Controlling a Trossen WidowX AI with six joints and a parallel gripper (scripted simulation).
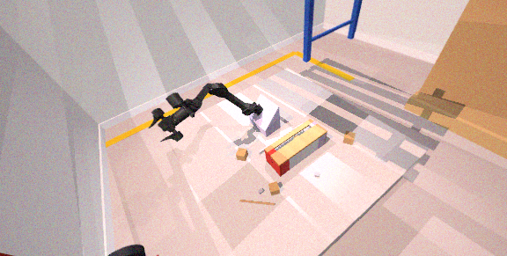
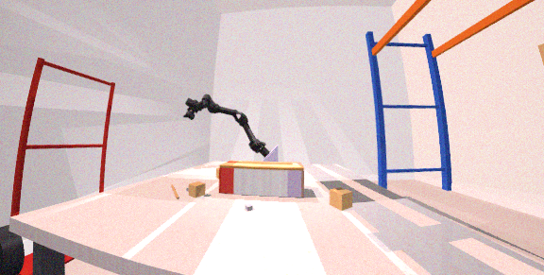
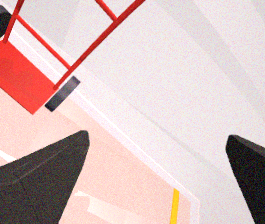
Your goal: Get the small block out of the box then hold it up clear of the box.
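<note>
Right now my gripper tip is 690 mm to the right of the long box, 380 mm above it and 180 mm short of it. Round my gripper tip: thin stick (440 mm below, 370 mm ahead, 310 mm to the left).
</note>
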